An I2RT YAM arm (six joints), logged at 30 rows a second.
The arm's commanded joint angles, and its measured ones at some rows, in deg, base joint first. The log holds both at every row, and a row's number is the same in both.
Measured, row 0:
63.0 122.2 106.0 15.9 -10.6 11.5
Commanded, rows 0 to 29:
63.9 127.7 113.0 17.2 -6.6 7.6
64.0 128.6 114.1 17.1 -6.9 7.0
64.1 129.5 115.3 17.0 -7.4 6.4
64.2 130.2 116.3 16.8 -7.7 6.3
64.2 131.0 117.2 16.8 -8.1 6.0
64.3 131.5 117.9 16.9 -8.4 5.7
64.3 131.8 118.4 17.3 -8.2 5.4
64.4 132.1 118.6 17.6 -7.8 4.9
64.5 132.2 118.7 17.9 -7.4 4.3
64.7 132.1 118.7 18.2 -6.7 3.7
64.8 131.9 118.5 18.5 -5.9 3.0
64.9 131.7 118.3 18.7 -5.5 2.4
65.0 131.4 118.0 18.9 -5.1 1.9
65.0 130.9 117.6 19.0 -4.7 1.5
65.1 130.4 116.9 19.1 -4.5 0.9
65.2 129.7 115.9 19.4 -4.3 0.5
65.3 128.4 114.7 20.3 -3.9 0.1
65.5 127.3 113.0 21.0 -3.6 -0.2
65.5 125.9 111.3 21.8 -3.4 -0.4
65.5 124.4 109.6 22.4 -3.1 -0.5
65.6 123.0 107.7 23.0 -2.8 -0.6
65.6 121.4 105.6 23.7 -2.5 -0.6
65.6 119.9 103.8 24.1 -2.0 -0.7
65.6 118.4 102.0 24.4 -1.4 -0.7
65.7 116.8 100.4 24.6 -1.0 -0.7
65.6 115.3 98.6 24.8 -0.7 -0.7
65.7 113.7 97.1 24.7 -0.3 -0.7
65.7 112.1 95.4 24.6 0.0 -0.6
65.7 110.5 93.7 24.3 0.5 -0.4
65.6 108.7 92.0 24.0 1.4 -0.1
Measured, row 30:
65.3 117.1 95.8 20.0 -2.5 -0.1
